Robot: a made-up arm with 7 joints. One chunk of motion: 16 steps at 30 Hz.
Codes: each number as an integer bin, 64 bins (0 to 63) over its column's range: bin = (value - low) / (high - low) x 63, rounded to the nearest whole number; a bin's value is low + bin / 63 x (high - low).
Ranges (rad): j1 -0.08..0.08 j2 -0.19..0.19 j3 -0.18..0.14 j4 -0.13..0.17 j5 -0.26..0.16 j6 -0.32..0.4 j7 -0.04..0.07
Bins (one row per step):
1: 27 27 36 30 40 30 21
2: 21 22 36 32 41 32 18
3: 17 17 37 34 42 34 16
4: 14 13 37 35 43 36 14
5: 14 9 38 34 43 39 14
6: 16 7 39 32 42 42 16
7: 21 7 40 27 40 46 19
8: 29 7 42 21 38 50 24
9: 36 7 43 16 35 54 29
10: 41 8 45 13 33 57 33
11: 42 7 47 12 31 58 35
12: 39 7 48 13 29 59 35
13: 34 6 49 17 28 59 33
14: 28 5 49 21 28 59 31
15: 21 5 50 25 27 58 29
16: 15 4 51 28 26 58 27
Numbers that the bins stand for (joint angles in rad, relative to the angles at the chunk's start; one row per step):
1: -0.0114 -0.0271 0.0029 0.0129 0.0067 0.0229 -0.0033
2: -0.0267 -0.0573 0.0029 0.0224 0.0133 0.0457 -0.0086
3: -0.0368 -0.0875 0.0079 0.0319 0.0200 0.0686 -0.0121
4: -0.0444 -0.1116 0.0079 0.0367 0.0267 0.0914 -0.0156
5: -0.0444 -0.1357 0.0130 0.0319 0.0267 0.1257 -0.0156
6: -0.0394 -0.1478 0.0181 0.0224 0.0200 0.1600 -0.0121
7: -0.0267 -0.1478 0.0232 -0.0014 0.0067 0.2057 -0.0068
8: -0.0063 -0.1478 0.0333 -0.0300 -0.0067 0.2514 0.0019
9: 0.0114 -0.1478 0.0384 -0.0538 -0.0267 0.2971 0.0106
10: 0.0241 -0.1417 0.0486 -0.0681 -0.0400 0.3314 0.0176
11: 0.0267 -0.1478 0.0587 -0.0729 -0.0533 0.3429 0.0211
12: 0.0190 -0.1478 0.0638 -0.0681 -0.0667 0.3543 0.0211
13: 0.0063 -0.1538 0.0689 -0.0490 -0.0733 0.3543 0.0176
14: -0.0089 -0.1598 0.0689 -0.0300 -0.0733 0.3543 0.0141
15: -0.0267 -0.1598 0.0740 -0.0110 -0.0800 0.3429 0.0106
16: -0.0419 -0.1659 0.0790 0.0033 -0.0867 0.3429 0.0071

